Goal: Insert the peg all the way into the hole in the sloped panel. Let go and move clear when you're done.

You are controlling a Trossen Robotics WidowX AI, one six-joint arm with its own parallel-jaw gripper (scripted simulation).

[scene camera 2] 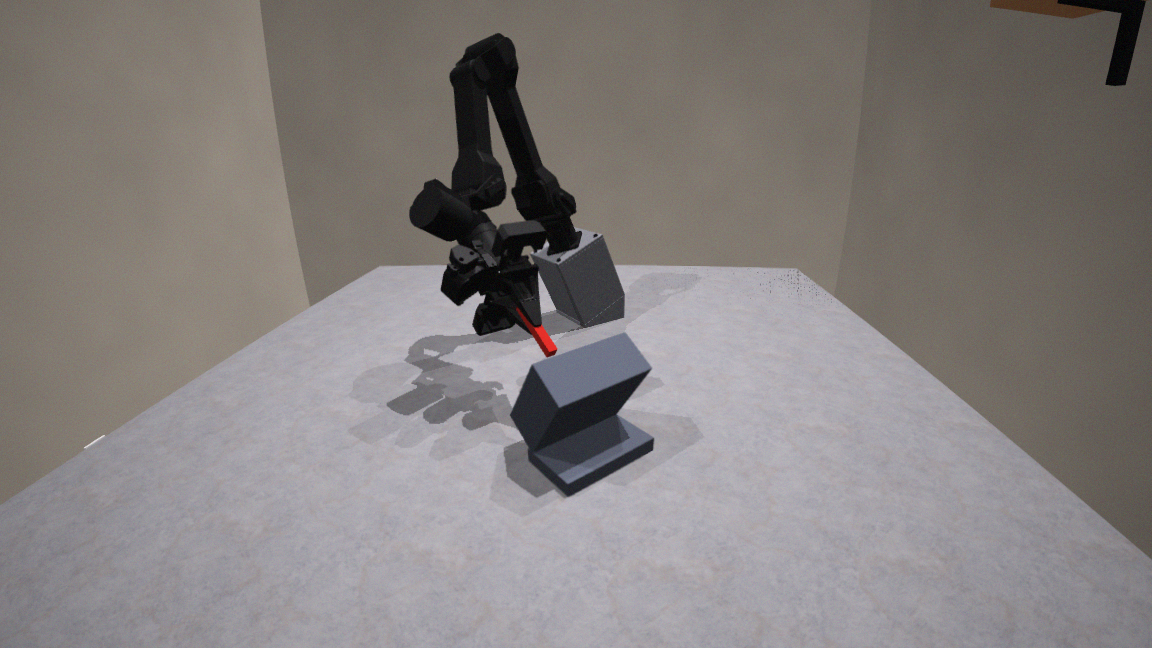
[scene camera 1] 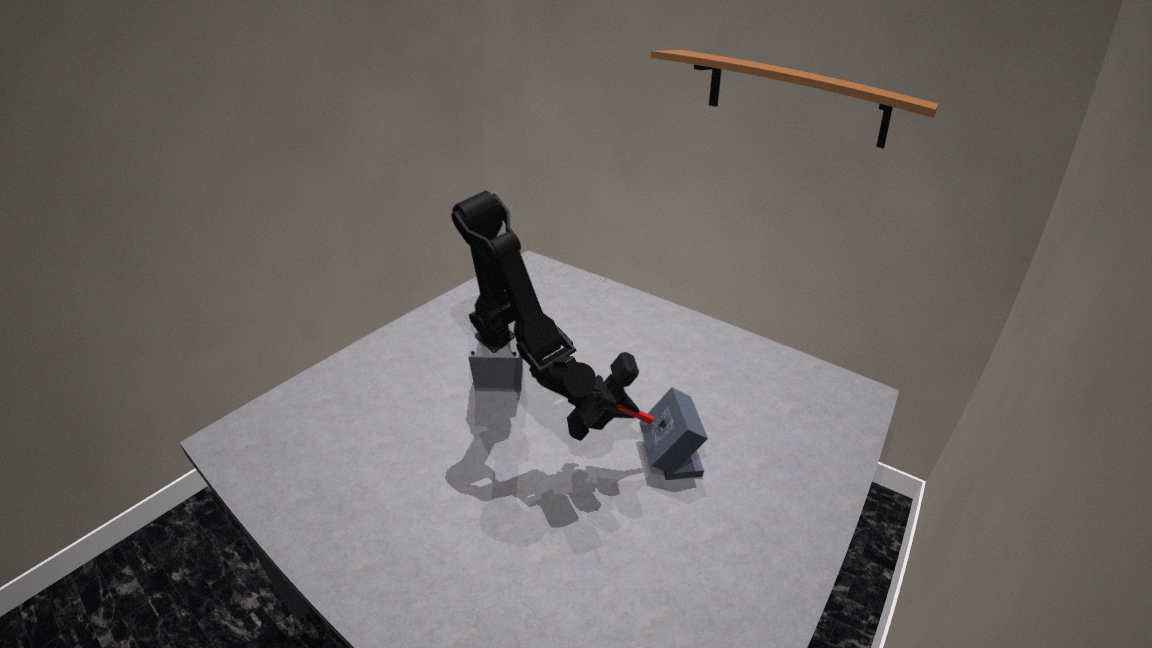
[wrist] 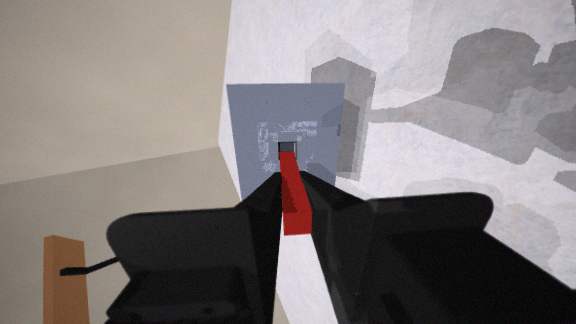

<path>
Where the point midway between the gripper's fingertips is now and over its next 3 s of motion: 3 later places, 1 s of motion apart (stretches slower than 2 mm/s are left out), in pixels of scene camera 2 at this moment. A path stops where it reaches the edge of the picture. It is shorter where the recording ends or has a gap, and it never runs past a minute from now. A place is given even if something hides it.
The gripper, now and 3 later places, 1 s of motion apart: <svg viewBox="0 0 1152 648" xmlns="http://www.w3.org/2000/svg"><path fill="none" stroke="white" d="M536 329L547 344L550 348L552 352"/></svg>
</path>
